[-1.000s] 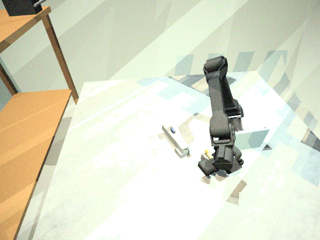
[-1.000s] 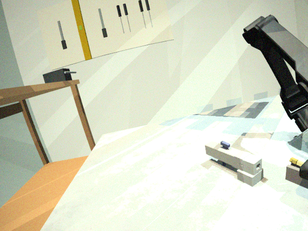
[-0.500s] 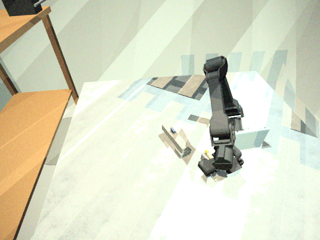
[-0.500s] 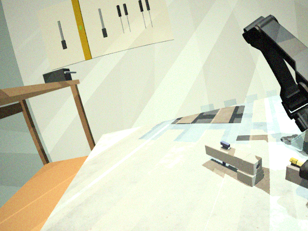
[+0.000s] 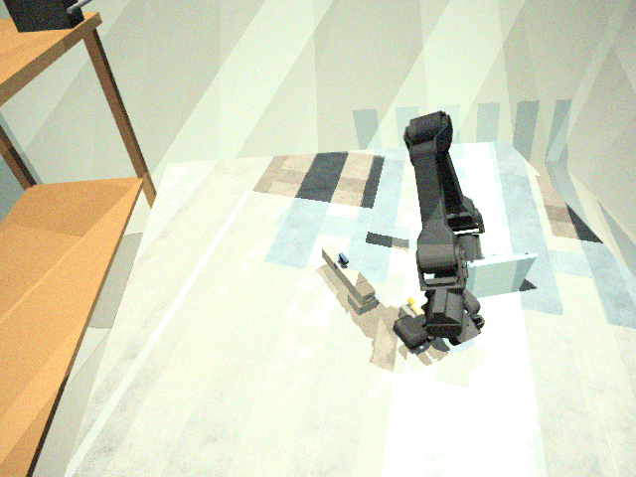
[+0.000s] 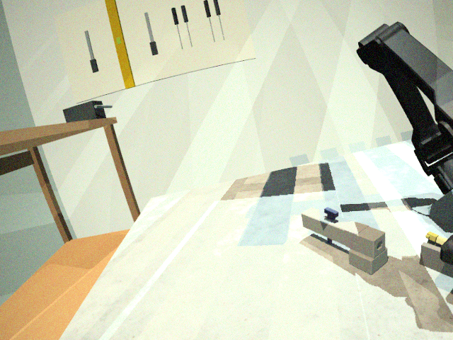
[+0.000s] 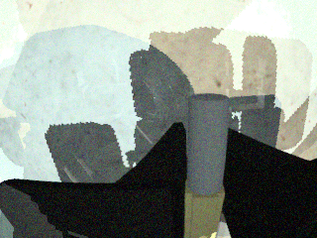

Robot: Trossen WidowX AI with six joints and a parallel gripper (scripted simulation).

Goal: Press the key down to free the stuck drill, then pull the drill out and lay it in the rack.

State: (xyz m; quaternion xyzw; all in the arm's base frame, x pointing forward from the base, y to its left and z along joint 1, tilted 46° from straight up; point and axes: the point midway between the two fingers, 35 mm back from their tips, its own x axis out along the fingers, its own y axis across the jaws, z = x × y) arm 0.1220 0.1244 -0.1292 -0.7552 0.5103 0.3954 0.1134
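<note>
My gripper tip is now 40 mm below the drill, 30 mm to the left of it and 20 mm short of it. Round my gripper tip: fixture block (170 mm ahead, 160 mm to the right, 30 mm above); blue key (180 mm to the right, 180 mm ahead, 50 mm above); rack (50 mm to the right, 30 mm ahead, 10 mm above).
</note>
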